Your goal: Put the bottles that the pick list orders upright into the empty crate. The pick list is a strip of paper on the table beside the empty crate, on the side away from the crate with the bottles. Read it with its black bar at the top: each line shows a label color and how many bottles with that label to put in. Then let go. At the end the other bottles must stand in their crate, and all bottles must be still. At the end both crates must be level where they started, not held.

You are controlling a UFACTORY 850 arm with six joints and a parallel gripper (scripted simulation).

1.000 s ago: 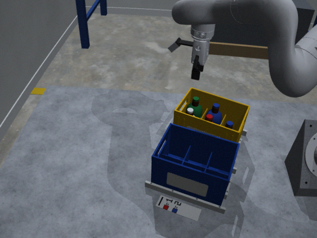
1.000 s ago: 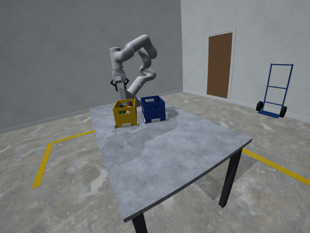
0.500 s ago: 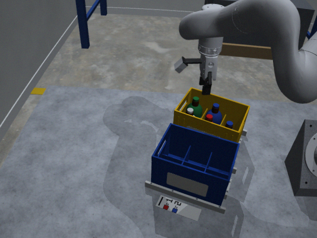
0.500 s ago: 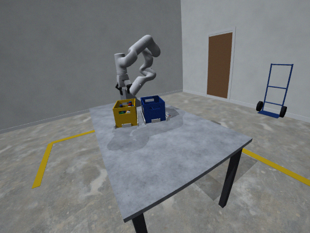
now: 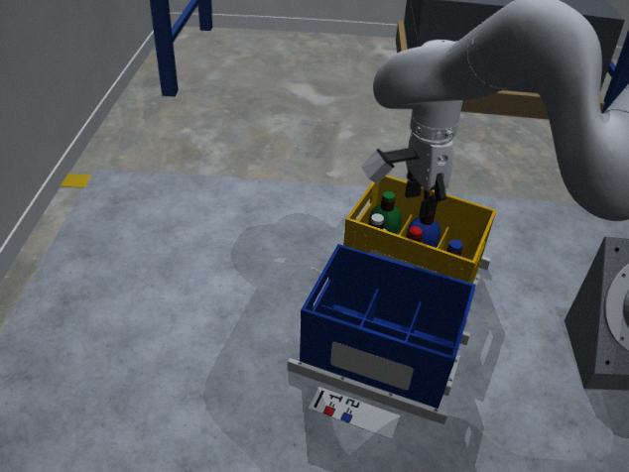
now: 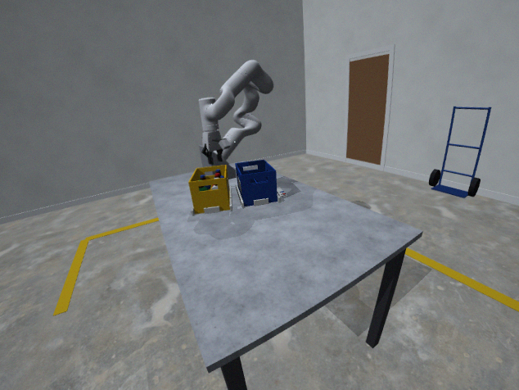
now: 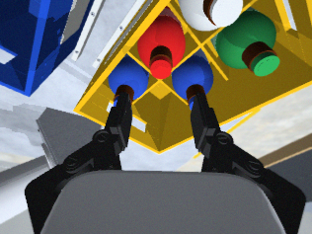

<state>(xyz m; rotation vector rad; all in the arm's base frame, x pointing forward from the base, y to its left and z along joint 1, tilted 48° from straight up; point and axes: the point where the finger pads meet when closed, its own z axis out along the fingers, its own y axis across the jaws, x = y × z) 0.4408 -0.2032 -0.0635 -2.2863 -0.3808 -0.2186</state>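
Now: hand 160 mm above the red-label bottle. Also, from my hand: white-capped bottle 70 mm ahead, 30 mm to the right, 160 mm below; then yellow crate 20 mm behind, 40 mm to the right, 160 mm below; then green bottle 50 mm ahead, 110 mm to the right, 160 mm below.
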